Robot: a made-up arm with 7 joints.
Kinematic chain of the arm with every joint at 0, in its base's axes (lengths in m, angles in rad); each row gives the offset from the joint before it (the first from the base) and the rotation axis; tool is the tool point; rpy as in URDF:
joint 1: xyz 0 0 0.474 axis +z
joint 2: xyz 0 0 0 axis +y
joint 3: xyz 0 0 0.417 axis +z
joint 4: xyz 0.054 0 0 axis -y
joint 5: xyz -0.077 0 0.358 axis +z
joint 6: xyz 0 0 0 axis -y
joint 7: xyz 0.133 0 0 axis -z
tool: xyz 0 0 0 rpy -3.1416 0 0
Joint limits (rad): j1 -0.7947..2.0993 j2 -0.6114..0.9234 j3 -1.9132..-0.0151 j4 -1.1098..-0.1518 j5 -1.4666..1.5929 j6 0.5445..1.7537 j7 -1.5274..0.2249
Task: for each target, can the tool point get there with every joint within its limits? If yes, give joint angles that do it. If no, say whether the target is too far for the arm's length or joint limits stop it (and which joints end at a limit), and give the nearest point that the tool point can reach.
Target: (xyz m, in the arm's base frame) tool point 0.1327 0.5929 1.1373
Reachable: yes | joints 1.3556 0.5442 -0.2921 -0.3339 0.9536 1.1134 -1.3321
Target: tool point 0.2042 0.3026 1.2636
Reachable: yes | joints 1.4862 -0.0508 -0.4888 -0.9215 1.3007 1.4833 -1.0524
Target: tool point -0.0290 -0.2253 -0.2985
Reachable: no: joint limits stop it (at a limit: joint 1, joint 2, joint 4, joint 6) | nearest point 0.4263 -0.5938 0.4703 | short by 0.966 m
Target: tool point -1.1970 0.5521 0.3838
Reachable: no: too far | nearest point -0.4869 0.6204 0.5569 | short by 0.734 m
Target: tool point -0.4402 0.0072 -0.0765
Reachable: no: joint limits stop it (at a limit: joint 1, joint 2, joint 3, joint 4, joint 6) | nearest point -0.4073 0.6146 0.4683 | short by 0.817 m
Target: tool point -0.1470 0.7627 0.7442
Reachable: yes | joints 1.7411 0.7625 -0.2233 -0.8617 1.1958 0.6531 -1.2171
